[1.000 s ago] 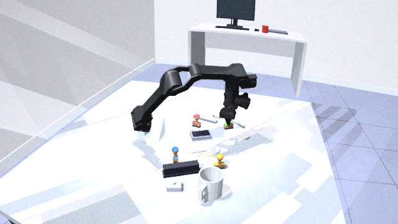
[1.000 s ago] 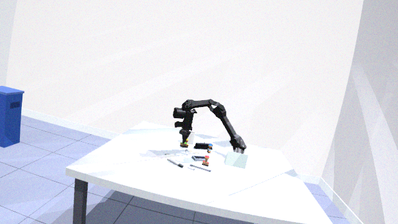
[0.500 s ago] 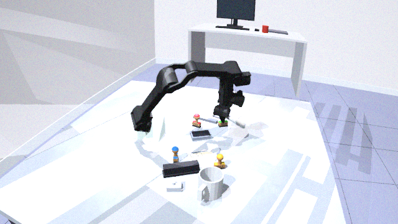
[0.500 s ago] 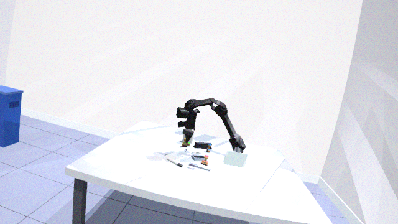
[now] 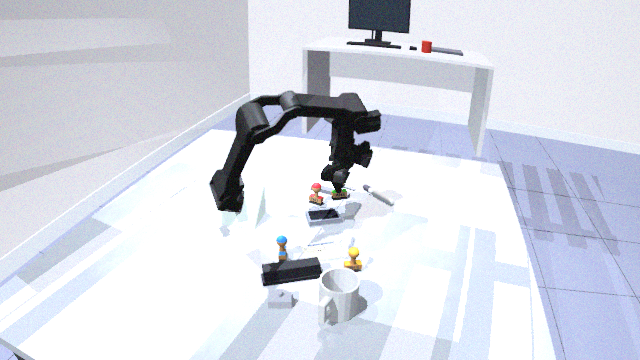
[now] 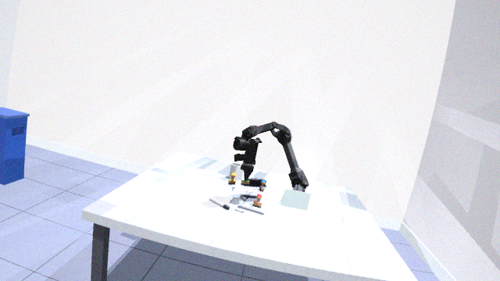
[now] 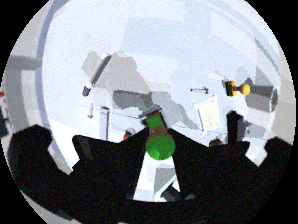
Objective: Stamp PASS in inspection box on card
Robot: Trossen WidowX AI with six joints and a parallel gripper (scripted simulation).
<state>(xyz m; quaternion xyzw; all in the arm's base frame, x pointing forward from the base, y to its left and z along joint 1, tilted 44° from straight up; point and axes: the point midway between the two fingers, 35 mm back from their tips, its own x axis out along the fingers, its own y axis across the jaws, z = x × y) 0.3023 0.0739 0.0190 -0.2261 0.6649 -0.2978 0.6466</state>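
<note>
Right now the ink pad is 9 cm below my gripper tip and 4 cm behind it. From my gripper tip the other things lie so: red-knobbed stamp 8 cm to the left, 8 cm below, 8 cm behind; then white card 15 cm to the right, 10 cm below, 2 cm behind; then green-knobbed PASS stamp right at my gripper tip.
</note>
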